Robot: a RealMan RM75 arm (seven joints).
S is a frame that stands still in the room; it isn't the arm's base.
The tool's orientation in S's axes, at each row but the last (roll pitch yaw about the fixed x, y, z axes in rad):
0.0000, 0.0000, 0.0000
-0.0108, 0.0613, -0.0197
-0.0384, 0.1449, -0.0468
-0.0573, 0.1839, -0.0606
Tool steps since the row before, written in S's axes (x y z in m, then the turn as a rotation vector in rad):
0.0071, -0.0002, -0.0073, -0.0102, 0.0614, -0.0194
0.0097, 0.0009, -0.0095, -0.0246, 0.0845, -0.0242
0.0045, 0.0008, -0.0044, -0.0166, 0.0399, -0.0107
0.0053, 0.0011, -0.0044, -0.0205, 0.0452, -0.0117
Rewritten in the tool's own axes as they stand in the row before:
0.0071, -0.0002, -0.0073, -0.0102, 0.0614, -0.0194
0.0102, 0.0012, -0.0089, -0.0247, 0.0843, -0.0249
0.0050, 0.0012, -0.0037, -0.0167, 0.0396, -0.0117
0.0059, 0.0016, -0.0033, -0.0207, 0.0447, -0.0132

